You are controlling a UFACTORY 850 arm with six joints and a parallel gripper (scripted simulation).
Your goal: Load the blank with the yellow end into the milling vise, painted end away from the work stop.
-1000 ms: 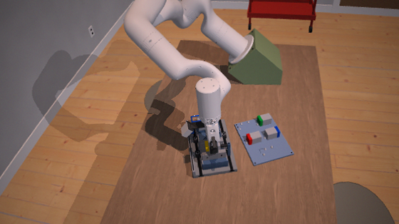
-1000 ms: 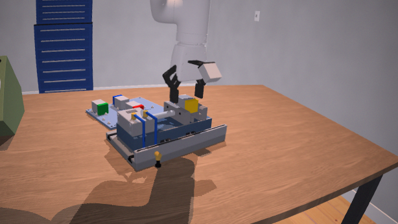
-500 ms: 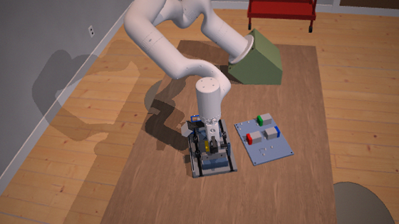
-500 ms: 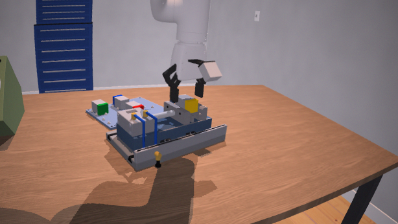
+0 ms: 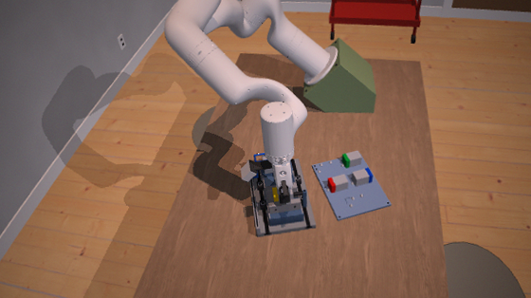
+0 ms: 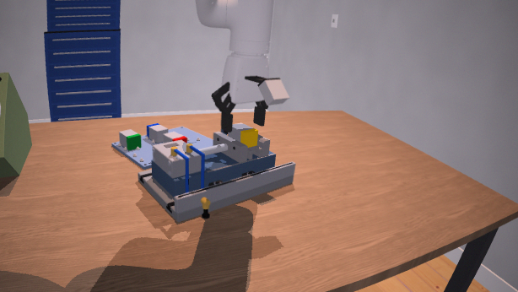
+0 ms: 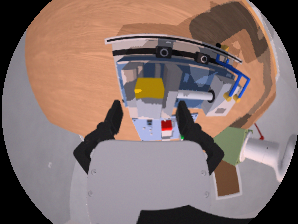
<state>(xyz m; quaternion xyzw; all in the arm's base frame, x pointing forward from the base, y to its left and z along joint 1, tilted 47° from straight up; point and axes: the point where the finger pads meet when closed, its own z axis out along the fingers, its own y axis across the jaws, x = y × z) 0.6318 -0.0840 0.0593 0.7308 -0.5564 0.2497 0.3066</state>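
Now: the yellow-ended blank 30 mm below my hand. Also, from my hand: red-ended blank 120 mm behind, 180 mm to the left, 100 mm below; then fixed jaw 30 mm ahead, 10 mm to the left, 50 mm below; then milling vise 70 mm behind, 20 mm to the right, 90 mm below.
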